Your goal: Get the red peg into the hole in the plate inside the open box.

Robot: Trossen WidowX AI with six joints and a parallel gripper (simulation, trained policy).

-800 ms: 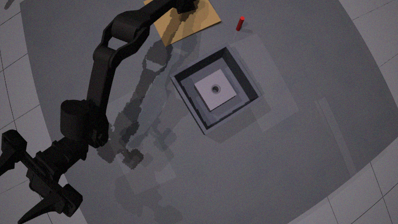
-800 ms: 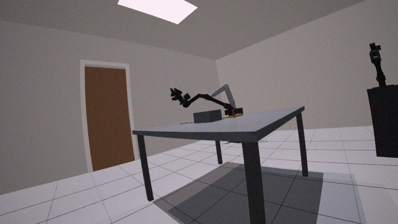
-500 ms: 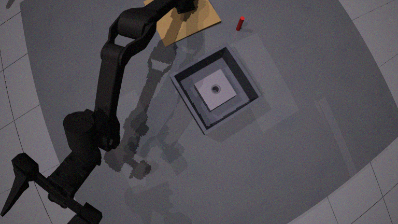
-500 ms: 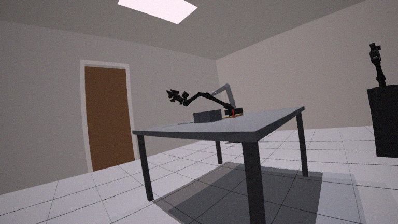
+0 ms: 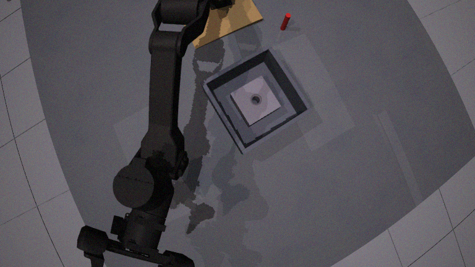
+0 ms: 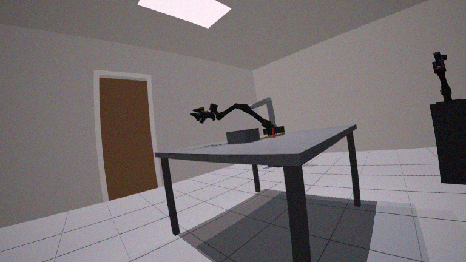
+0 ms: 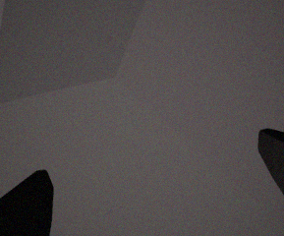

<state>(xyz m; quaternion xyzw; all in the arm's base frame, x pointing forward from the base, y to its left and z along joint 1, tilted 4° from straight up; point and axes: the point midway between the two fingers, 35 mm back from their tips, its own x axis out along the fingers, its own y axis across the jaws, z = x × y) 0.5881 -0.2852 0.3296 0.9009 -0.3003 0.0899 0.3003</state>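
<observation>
Right now the red peg is 48 cm to the left of my gripper tip, 48 cm behind it and 28 cm below it. From my gripper tip the other things lie so: plate 33 cm to the left, 29 cm behind, 27 cm below; grey box 33 cm to the left, 29 cm below, 29 cm behind.
</observation>
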